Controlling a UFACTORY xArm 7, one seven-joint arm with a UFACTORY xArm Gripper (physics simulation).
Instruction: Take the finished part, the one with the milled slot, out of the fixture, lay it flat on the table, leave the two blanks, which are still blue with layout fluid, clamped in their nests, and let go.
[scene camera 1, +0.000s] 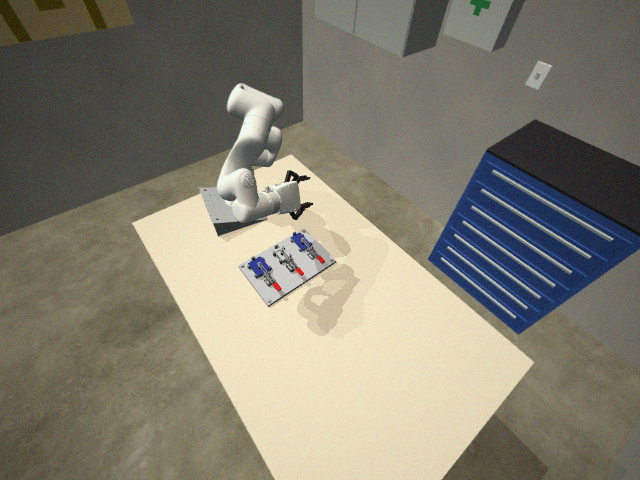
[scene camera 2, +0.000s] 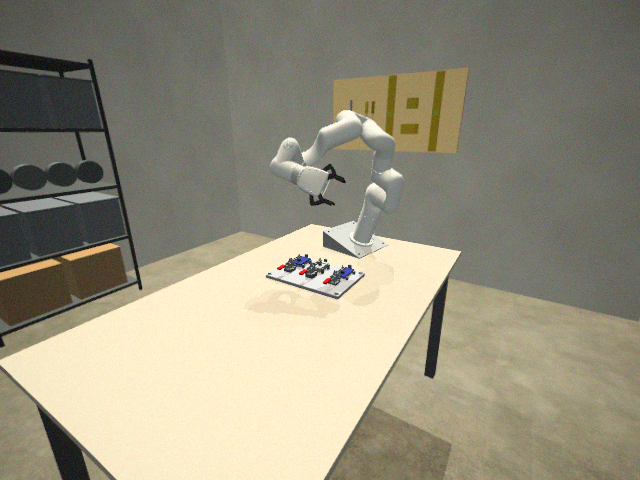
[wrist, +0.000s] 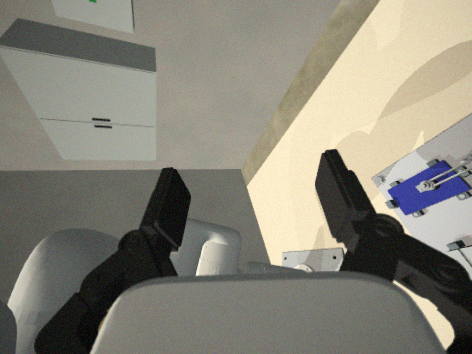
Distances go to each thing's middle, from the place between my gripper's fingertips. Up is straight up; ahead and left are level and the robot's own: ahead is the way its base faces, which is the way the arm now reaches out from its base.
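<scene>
My gripper is 360 mm above the fixture plate (scene camera 1: 288, 281) now, and it's 110 mm to the left of the plate and 10 mm short of it.
</scene>
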